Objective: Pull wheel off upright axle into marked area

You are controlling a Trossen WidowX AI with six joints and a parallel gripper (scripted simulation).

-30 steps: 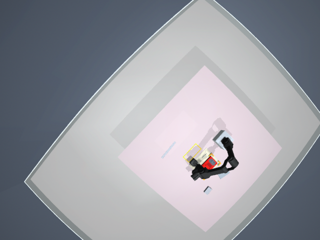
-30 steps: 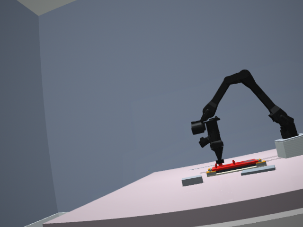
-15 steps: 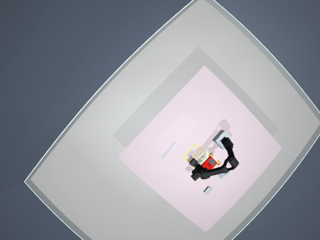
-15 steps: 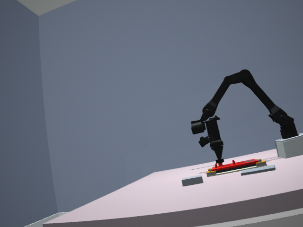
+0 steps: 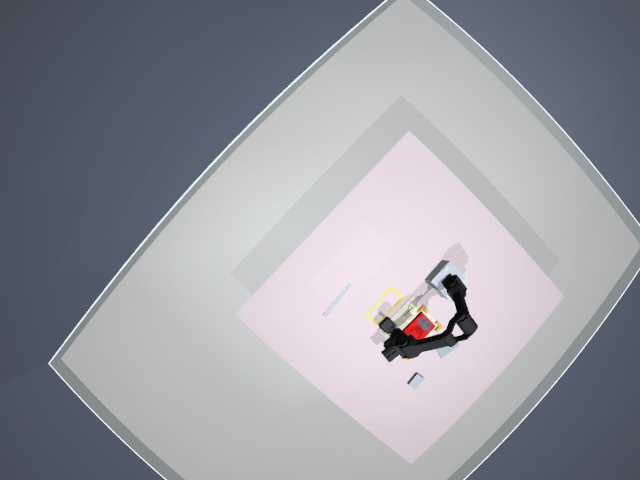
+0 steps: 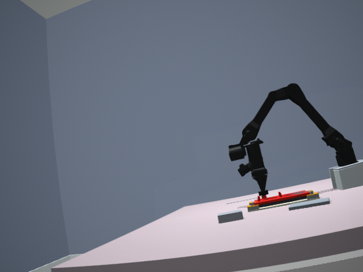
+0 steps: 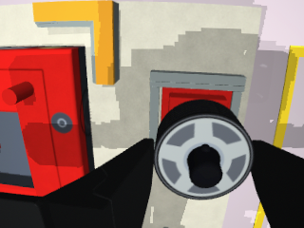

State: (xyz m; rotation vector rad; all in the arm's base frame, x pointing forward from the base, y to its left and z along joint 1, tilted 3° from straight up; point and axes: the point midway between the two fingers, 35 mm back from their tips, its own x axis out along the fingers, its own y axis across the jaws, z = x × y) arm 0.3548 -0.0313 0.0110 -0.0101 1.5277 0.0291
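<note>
The wheel is right at my gripper tip. From my gripper tip the other things lie so: thin grey strip (290 mm to the right, 90 mm ahead, 40 mm below); upright axle (10 mm below).
</note>
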